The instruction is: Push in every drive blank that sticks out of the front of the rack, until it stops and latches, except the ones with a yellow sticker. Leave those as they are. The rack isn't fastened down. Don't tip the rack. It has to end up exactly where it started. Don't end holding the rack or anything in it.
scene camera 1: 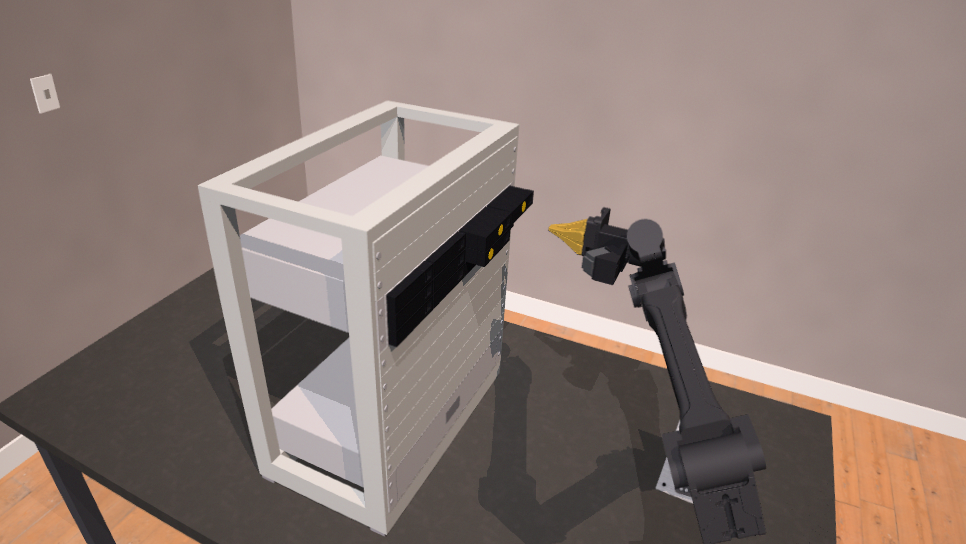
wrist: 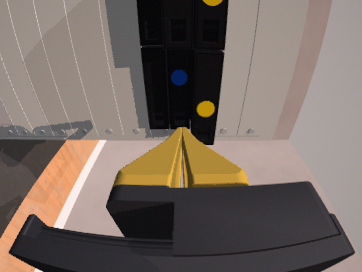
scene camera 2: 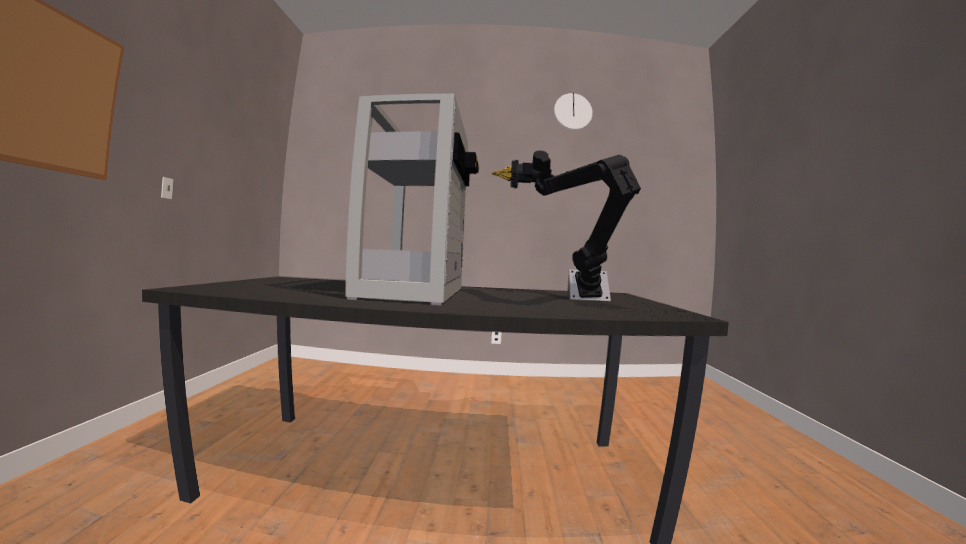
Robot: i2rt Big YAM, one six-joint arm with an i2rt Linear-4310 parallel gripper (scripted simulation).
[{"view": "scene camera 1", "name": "gripper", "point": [549,227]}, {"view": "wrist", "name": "gripper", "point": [181,134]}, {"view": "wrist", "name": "drive blank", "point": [178,61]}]
